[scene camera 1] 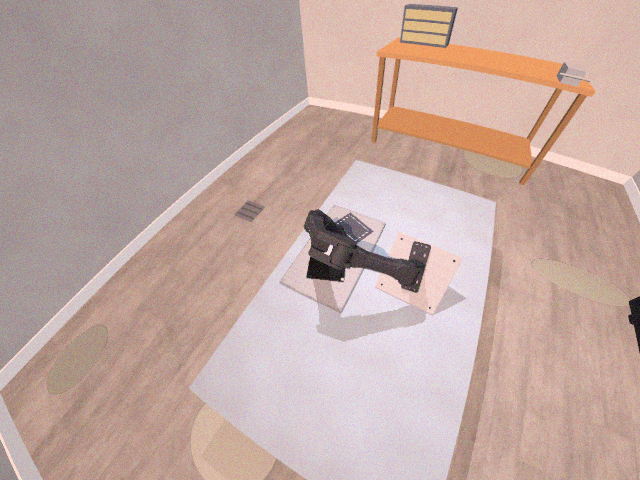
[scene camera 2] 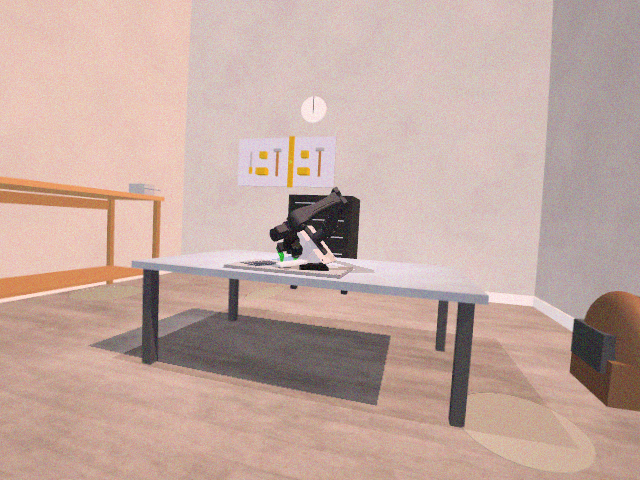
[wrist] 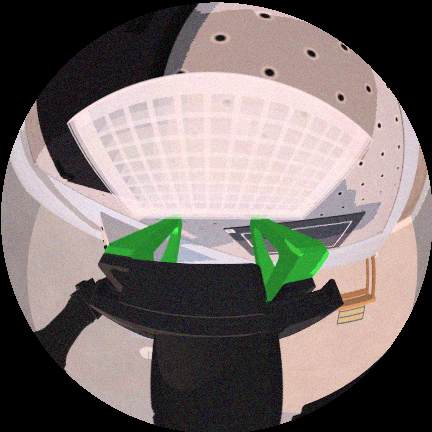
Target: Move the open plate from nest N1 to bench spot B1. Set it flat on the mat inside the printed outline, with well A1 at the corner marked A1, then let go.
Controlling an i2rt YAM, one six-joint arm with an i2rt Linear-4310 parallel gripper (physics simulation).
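Frame: origin at the arm's base, x ahead, y left, z up, level; centimetres.
Seen in the pictures: gripper, fingertip midpoint: point(scene camera 2: 287, 262) point(wrist: 215, 217); arm's base at its link origin: point(scene camera 1: 415, 267) point(scene camera 2: 314, 240).
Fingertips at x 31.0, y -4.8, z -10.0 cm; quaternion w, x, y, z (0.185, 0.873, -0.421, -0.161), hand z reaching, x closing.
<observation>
Pixels of each thing's top centre, then the offset from my fingertips to it. "spot": a spot on its surface instead. Level surfaces: height alone.
- open plate at its top centre: point(wrist: 223, 193) point(scene camera 2: 291, 259) dy +3.7, dx +6.0, dz +2.4 cm
- Spot B1's dark mat at its surface level: dz -0.6 cm
- light perforated board at a spot on its surface: point(scene camera 1: 330, 299) spot: dy +26.7, dx -3.6, dz -0.8 cm
- low black block at its top centre: point(wrist: 62, 123) point(scene camera 1: 326, 266) point(scene camera 2: 313, 263) dy +13.8, dx +4.2, dz +1.0 cm
- same table at its surface level: dz -2.1 cm
The open plate point(wrist: 210, 150) is a white plate with a grid of wells. It lies flat above the perforated board in the wrist view, and a thin white part of the plate point(scene camera 2: 290, 264) shows in scene camera 2. My gripper point(wrist: 215, 217) point(scene camera 2: 288, 257) has green fingers standing open and apart at the plate's near edge. The gap between them is narrower than that edge, and nothing is between them. Spot B1's dark mat point(scene camera 1: 361, 227) point(wrist: 320, 229) point(scene camera 2: 258, 262) with its white outline lies beside the plate. Nest N1 under the plate is hidden, and I cannot read well A1.
The light perforated board point(scene camera 1: 330, 299) point(wrist: 290, 37) carries the mat and a low black block point(scene camera 1: 324, 271) point(scene camera 2: 313, 267) close to the plate. The arm's base plate point(scene camera 1: 439, 268) stands on the same table point(scene camera 1: 336, 387) point(scene camera 2: 413, 279). An orange workbench point(scene camera 1: 496, 59) stands farther off.
</observation>
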